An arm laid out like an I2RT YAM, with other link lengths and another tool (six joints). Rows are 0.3 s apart.
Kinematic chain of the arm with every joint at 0, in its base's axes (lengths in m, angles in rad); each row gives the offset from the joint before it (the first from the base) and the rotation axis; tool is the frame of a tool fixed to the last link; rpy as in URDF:
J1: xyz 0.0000 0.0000 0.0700 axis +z
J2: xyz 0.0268 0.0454 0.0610 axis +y
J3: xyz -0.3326 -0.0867 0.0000 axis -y
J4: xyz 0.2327 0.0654 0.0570 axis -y
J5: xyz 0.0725 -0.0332 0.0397 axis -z
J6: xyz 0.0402 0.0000 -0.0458 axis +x
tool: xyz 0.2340 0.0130 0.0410 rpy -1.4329 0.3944 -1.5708
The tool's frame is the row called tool.
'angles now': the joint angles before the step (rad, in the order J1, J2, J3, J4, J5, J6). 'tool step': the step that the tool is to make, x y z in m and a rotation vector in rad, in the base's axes. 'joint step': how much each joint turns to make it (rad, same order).
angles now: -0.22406, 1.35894, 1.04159, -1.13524, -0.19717, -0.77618
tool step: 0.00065, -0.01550, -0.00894, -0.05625, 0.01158, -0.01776
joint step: 0.00429, 0.00738, -0.01251, 0.02352, 0.05965, 0.01523
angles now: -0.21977, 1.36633, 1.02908, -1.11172, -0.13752, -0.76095
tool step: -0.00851, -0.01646, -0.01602, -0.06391, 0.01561, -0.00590
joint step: -0.00115, -0.01022, -0.05601, 0.04419, 0.06587, -0.00324
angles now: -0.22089, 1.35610, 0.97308, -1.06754, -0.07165, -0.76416
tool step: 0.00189, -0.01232, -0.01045, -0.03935, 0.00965, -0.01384
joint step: -0.00018, 0.01730, -0.02288, 0.03983, 0.04185, 0.00872
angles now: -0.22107, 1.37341, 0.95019, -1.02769, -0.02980, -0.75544
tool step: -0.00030, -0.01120, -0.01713, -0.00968, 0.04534, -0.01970
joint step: -0.02263, 0.06085, -0.01442, 0.03328, 0.01947, -0.00487
